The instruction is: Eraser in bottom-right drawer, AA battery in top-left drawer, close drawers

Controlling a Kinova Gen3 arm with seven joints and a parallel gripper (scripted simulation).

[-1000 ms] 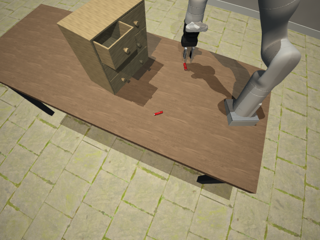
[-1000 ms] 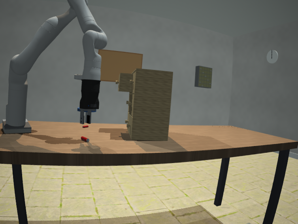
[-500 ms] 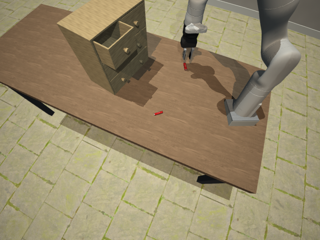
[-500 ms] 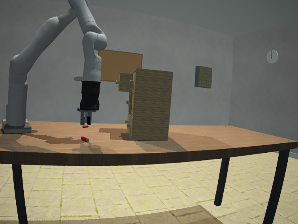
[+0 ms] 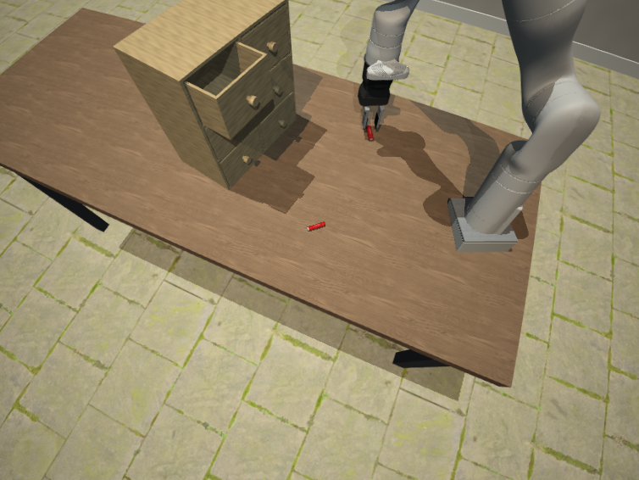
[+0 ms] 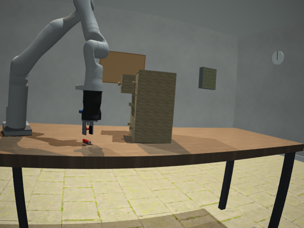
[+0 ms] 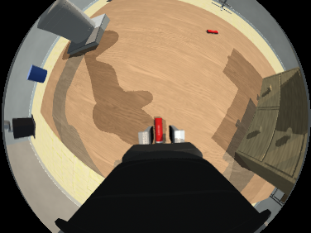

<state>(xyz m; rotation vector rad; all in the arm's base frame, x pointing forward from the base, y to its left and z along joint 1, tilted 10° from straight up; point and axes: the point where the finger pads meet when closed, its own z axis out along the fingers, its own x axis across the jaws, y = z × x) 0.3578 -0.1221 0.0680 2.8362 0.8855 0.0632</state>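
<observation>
Right now the red AA battery is 50 mm below my hand. From my hand the other things lie so: red battery: 10 mm behind, 330 mm to the left, 50 mm below.
</observation>
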